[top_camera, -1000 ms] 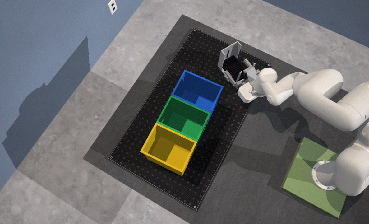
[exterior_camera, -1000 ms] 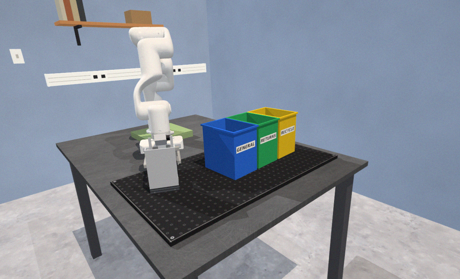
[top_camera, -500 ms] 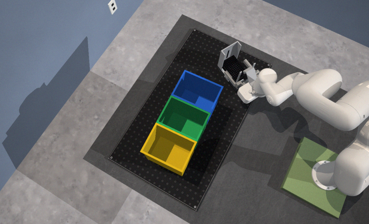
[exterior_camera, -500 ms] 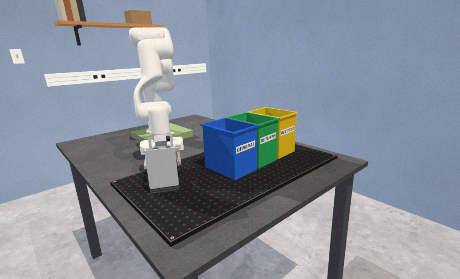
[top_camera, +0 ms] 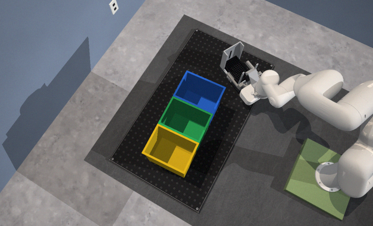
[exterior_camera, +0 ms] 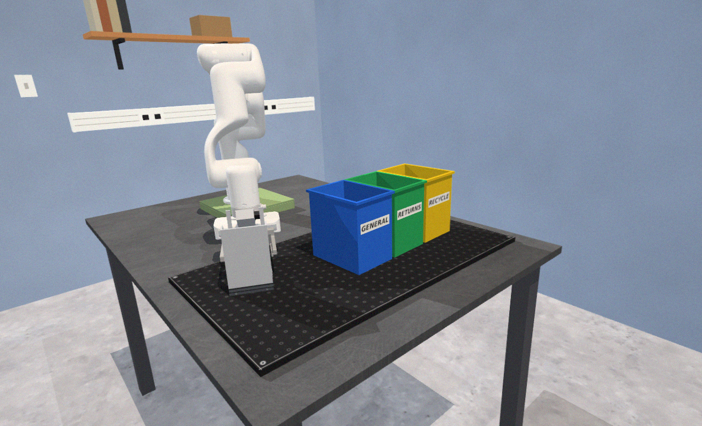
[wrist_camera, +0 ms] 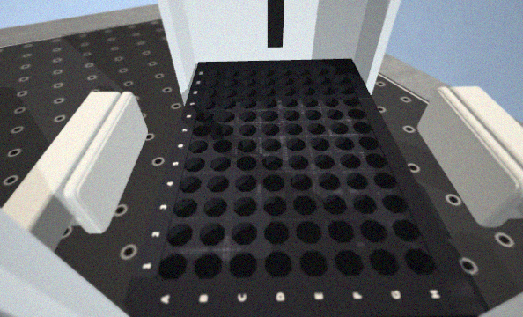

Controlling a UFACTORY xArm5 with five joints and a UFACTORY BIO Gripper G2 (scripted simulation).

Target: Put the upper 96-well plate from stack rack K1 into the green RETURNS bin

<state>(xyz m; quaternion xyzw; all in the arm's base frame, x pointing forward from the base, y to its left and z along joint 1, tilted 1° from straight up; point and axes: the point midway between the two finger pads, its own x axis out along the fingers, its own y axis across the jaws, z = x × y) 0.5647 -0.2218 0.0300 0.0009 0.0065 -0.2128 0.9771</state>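
Right now my hand is 20 mm short of the black 96-well plate, 10 mm to the left of it and 20 mm above it. Also, from my hand: blue general bin: 80 mm ahead, 240 mm to the left, 30 mm above; then green returns bin: 70 mm ahead, 370 mm to the left, 30 mm above; then white plate: 20 mm ahead, 10 mm to the right, 30 mm below.
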